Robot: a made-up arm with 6 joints. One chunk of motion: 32 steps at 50 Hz.
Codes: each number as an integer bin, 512 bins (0 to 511) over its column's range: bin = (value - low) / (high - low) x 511, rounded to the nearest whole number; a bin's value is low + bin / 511 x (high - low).
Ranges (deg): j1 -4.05..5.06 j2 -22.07..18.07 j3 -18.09..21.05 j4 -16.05..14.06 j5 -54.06..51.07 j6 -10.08..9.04
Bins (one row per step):
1: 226 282 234 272 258 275
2: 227 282 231 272 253 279
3: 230 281 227 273 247 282
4: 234 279 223 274 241 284
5: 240 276 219 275 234 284
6: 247 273 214 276 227 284
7: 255 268 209 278 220 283
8: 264 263 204 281 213 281
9: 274 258 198 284 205 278
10: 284 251 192 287 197 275
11: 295 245 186 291 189 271
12: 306 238 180 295 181 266
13: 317 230 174 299 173 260
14: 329 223 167 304 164 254
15: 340 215 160 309 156 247
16: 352 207 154 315 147 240
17: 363 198 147 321 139 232
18: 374 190 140 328 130 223
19: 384 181 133 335 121 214
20: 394 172 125 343 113 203
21: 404 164 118 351 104 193
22: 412 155 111 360 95 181
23: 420 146 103 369 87 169
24: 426 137 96 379 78 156
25: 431 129 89 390 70 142
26: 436 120 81 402 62 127
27: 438 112 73 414 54 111
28: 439 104 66 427 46 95
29: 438 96 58 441 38 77
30: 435 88 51 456 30 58
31: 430 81 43 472 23 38
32: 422 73 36 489 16 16
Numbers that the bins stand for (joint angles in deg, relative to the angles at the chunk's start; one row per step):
1: -0.02 0.08 -0.17 -0.02 -0.98 0.21
2: 0.00 0.08 -0.40 -0.02 -2.01 0.36
3: 0.05 0.00 -0.70 0.04 -3.24 0.47
4: 0.12 -0.15 -1.01 0.10 -4.48 0.55
5: 0.23 -0.39 -1.32 0.15 -5.92 0.55
6: 0.35 -0.63 -1.70 0.21 -7.36 0.55
7: 0.50 -1.02 -2.08 0.33 -8.80 0.51
8: 0.66 -1.41 -2.46 0.51 -10.24 0.43
9: 0.83 -1.80 -2.92 0.68 -11.88 0.32
10: 1.01 -2.35 -3.38 0.86 -13.53 0.21
11: 1.21 -2.82 -3.84 1.10 -15.18 0.06
12: 1.41 -3.37 -4.30 1.33 -16.82 -0.13
13: 1.60 -4.00 -4.76 1.57 -18.47 -0.35
14: 1.82 -4.55 -5.30 1.86 -20.32 -0.58
15: 2.01 -5.18 -5.83 2.16 -21.97 -0.84
16: 2.23 -5.81 -6.29 2.51 -23.82 -1.10
17: 2.42 -6.52 -6.83 2.86 -25.46 -1.40
18: 2.62 -7.15 -7.37 3.28 -27.31 -1.74
19: 2.80 -7.85 -7.90 3.69 -29.17 -2.07
20: 2.97 -8.56 -8.52 4.16 -30.81 -2.48
21: 3.15 -9.19 -9.05 4.63 -32.66 -2.86
22: 3.30 -9.89 -9.59 5.16 -34.52 -3.31
23: 3.44 -10.60 -10.20 5.69 -36.16 -3.76
24: 3.54 -11.31 -10.74 6.28 -38.01 -4.24
25: 3.63 -11.94 -11.27 6.93 -39.66 -4.77
26: 3.72 -12.64 -11.89 7.64 -41.30 -5.33
27: 3.76 -13.27 -12.50 8.34 -42.95 -5.93
28: 3.78 -13.90 -13.03 9.11 -44.60 -6.53
29: 3.76 -14.53 -13.65 9.94 -46.24 -7.20
30: 3.71 -15.16 -14.18 10.82 -47.89 -7.91
31: 3.62 -15.71 -14.80 11.76 -49.33 -8.66
32: 3.47 -16.34 -15.33 12.76 -50.77 -9.48

